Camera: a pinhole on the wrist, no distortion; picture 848 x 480 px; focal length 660.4 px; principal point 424.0 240.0 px. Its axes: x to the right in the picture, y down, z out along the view. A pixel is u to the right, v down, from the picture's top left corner.
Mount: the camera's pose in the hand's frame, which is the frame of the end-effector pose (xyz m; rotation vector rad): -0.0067 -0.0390 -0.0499 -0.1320 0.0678 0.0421
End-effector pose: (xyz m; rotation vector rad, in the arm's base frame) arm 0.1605 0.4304 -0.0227 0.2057 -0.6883 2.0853
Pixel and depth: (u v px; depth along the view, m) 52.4 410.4 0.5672
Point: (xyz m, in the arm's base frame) 0.1375 -0.1350 0.2224
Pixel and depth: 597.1 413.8 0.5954
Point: -0.1626 0.1944 0.3903
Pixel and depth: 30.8 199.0 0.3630
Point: 0.2558 0.1200 0.1802
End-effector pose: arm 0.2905 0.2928 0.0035 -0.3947 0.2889 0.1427
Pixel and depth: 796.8 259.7 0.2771
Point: 0.4993 0.4015 0.1358
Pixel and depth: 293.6 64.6 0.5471
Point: 0.3728 0.3886 0.5234
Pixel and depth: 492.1 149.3 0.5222
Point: 0.4953 0.4522 0.4086
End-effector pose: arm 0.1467 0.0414 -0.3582 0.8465 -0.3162 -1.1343
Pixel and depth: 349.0 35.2 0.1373
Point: 0.0425 0.0015 -0.3415
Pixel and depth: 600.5 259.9 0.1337
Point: 0.1028 -0.0284 -0.3245
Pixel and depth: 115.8 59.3 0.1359
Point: 0.0238 0.0441 -0.3293
